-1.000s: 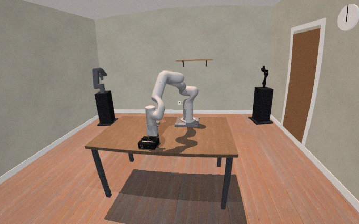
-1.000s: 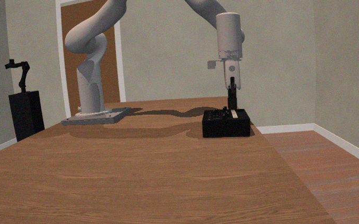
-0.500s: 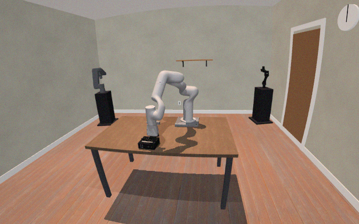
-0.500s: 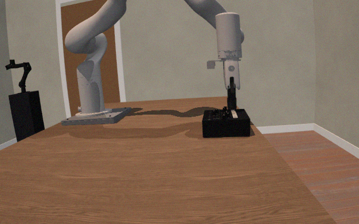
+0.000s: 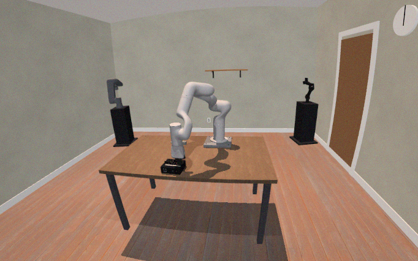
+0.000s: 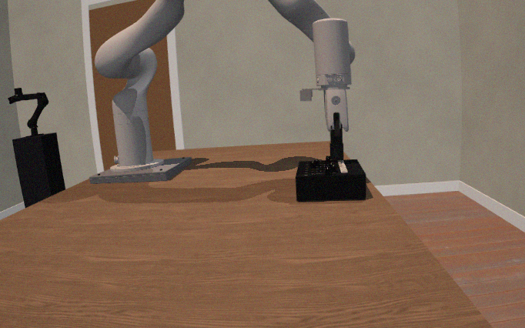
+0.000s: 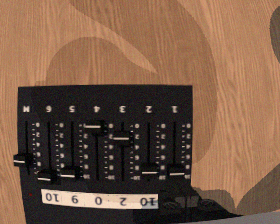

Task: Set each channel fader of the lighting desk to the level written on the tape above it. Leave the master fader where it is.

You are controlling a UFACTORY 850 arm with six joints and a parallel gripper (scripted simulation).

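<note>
Right now my hand is 120 mm to the left of the master fader, 60 mm past it and 10 mm above it.
</note>
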